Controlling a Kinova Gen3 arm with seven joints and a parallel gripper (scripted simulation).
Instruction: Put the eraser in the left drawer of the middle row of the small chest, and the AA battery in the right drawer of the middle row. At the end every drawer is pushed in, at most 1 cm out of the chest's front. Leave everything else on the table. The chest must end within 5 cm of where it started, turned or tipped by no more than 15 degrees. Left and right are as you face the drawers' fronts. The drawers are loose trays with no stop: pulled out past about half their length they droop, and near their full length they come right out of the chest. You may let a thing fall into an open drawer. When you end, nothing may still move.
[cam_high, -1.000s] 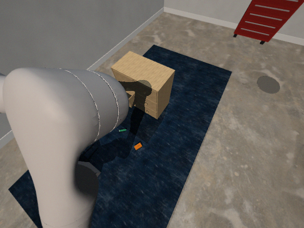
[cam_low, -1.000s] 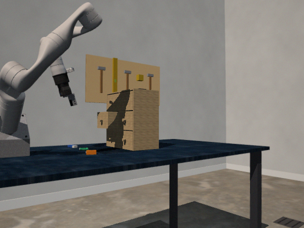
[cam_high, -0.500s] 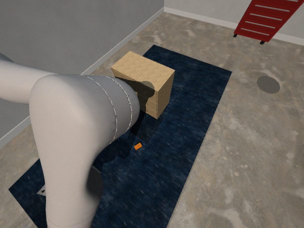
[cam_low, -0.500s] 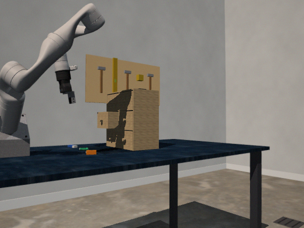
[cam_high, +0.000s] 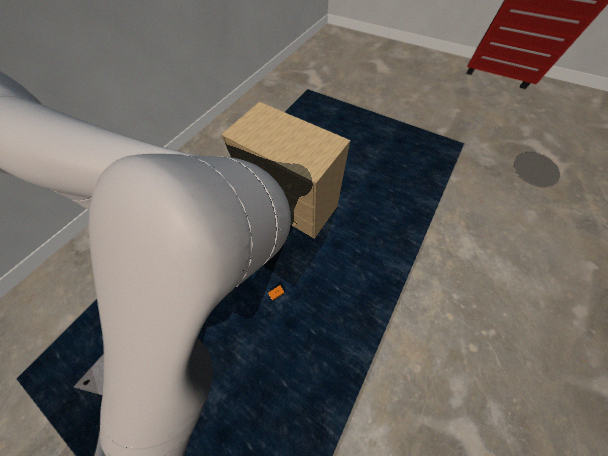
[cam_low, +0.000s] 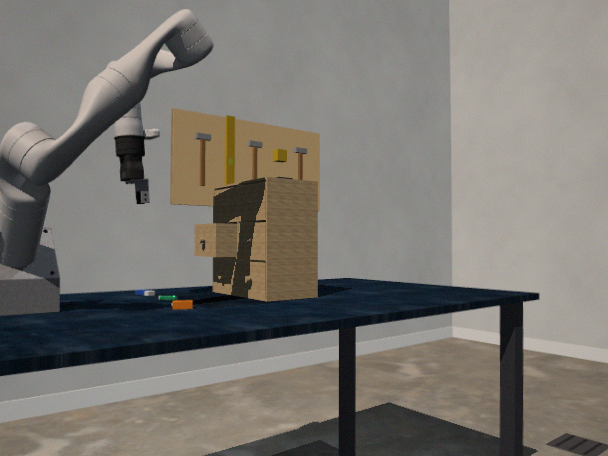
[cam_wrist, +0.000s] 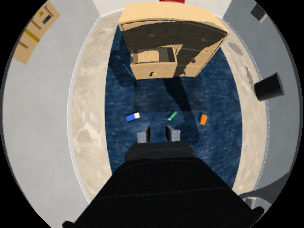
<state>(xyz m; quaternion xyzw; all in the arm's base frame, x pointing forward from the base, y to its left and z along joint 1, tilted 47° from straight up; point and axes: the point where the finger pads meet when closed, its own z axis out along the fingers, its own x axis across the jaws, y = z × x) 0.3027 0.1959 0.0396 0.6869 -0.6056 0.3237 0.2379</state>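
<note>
Now: the white eraser 27 cm below my hand, 11 cm to the left of it and 4 cm ahead of it. The rest, counted from my hand: green AA battery 27 cm below, 7 cm to the right, 5 cm ahead; then orange block 27 cm below, 23 cm to the right, 2 cm ahead.
</note>
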